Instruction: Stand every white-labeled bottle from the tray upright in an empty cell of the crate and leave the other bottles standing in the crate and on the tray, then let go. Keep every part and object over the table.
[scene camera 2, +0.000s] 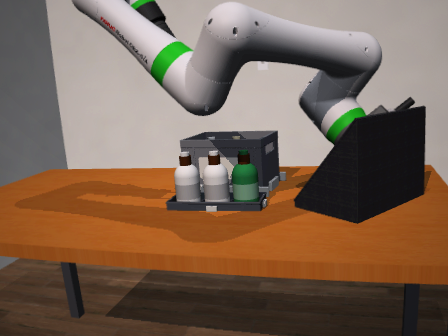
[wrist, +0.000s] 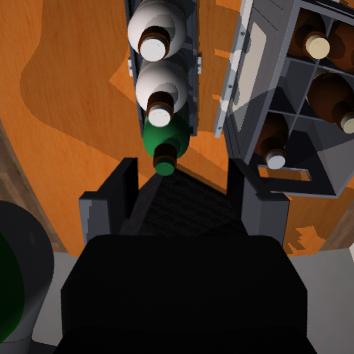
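Note:
Two white bottles stand upright on the tray: an outer one and a middle one, each with a brown neck and white cap. A green bottle stands at the tray's other end. The crate beside the tray holds several brown bottles; a cell on its tray side, between two brown bottles, shows empty in the wrist view. My gripper is open and empty, above and beyond the green bottle's end of the tray; its fingers do not show in the scene view.
A black wedge-shaped block stands on the table to the right of the tray in the scene view. A pale rail runs between tray and crate. The arm reaches high over the crate and tray.

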